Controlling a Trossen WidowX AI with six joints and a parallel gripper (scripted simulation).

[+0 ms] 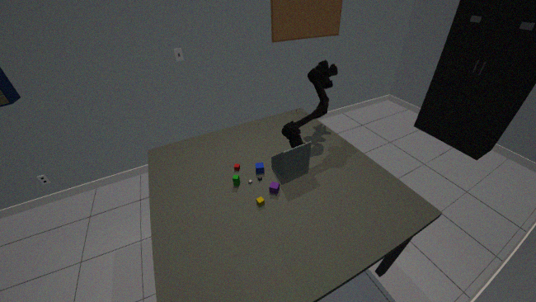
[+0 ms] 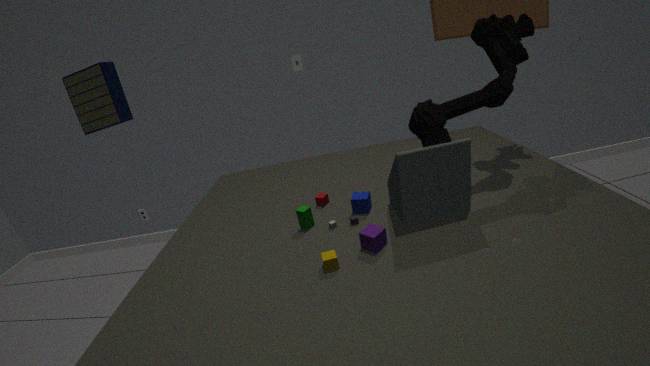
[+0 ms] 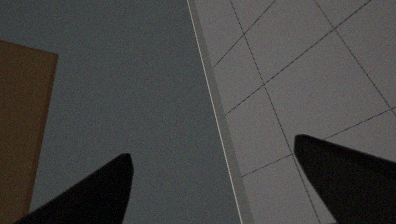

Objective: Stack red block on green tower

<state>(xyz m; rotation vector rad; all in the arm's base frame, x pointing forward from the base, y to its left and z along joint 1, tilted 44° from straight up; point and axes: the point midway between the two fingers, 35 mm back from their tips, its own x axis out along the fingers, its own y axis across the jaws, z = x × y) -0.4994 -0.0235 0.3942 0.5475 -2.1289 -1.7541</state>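
The red block is 85 cm ahead of my gripper tip, 11 cm to the left of it and 34 cm below it. The rest, counted from my gripper tip: yellow cube 88 cm ahead, 41 cm to the left, 34 cm below; purple cube 78 cm ahead, 38 cm to the left, 33 cm below; blue cube 75 cm ahead, 20 cm to the left, 33 cm below.
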